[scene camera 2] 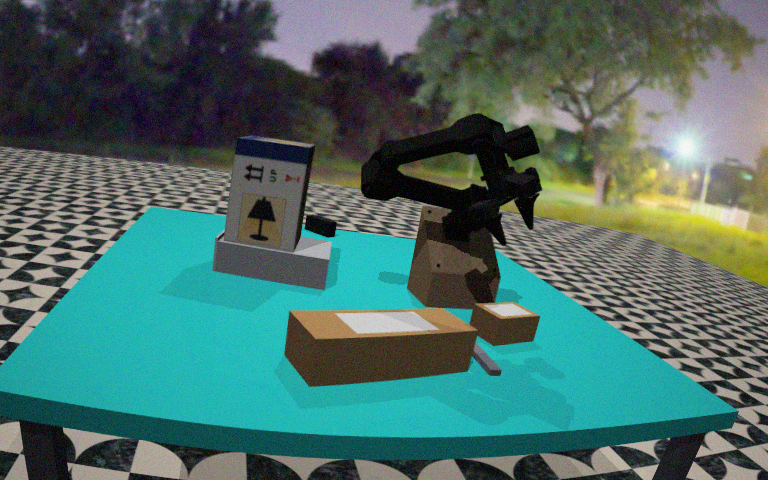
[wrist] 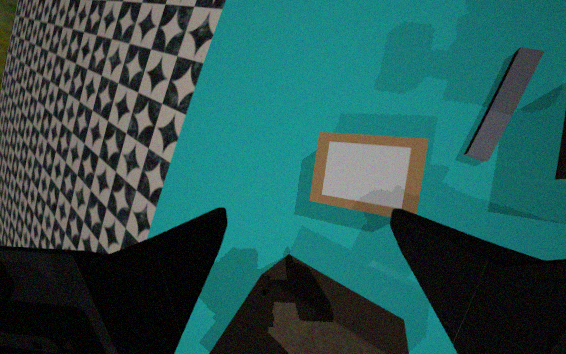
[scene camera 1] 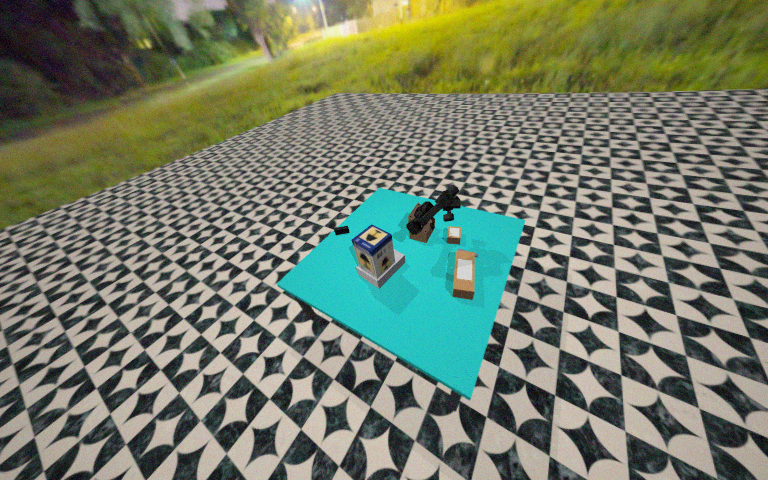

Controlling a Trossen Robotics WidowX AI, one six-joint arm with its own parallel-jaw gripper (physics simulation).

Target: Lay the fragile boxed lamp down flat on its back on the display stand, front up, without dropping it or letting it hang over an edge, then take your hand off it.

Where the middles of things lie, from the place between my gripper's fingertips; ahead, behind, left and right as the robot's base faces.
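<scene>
Grey strip (wrist: 525, 60): 12 cm ahead of my hand, 16 cm to the left of it, 21 cm below it. Grey display stand (scene camera 2: 307, 267): 45 cm ahead of my hand, 32 cm to the right of it, 17 cm below it. Boxed lamp (scene camera 2: 270, 177): 48 cm ahead of my hand, 33 cm to the right of it, 2 cm below it.
</scene>
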